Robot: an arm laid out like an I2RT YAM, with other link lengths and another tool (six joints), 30 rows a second.
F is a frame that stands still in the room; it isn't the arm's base.
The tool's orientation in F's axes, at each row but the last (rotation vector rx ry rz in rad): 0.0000, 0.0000, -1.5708; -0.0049, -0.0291, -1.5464; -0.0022, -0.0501, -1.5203; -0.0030, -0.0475, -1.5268; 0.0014, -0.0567, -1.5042; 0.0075, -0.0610, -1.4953; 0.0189, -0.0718, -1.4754
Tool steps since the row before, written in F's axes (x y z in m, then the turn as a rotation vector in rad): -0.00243, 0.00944, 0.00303, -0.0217, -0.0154, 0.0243; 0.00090, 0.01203, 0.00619, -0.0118, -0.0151, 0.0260; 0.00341, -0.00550, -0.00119, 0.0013, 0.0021, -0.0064; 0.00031, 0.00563, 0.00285, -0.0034, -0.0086, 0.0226; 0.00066, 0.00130, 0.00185, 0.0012, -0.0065, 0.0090; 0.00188, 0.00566, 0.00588, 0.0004, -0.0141, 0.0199; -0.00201, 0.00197, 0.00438, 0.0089, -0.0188, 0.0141
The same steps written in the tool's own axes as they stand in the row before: -0.00944, -0.00243, 0.00303, 0.0154, -0.0217, 0.0243; -0.01187, 0.00129, 0.00643, 0.0154, -0.0118, 0.0259; 0.00562, 0.00309, -0.00148, -0.0023, 0.0012, -0.0064; -0.00551, 0.00064, 0.00302, 0.0092, -0.0031, 0.0224; -0.00119, 0.00081, 0.00187, 0.0069, 0.0011, 0.0087; -0.00529, 0.00255, 0.00597, 0.0148, 0.0002, 0.0194; -0.00199, -0.00156, 0.00455, 0.0201, 0.0078, 0.0129
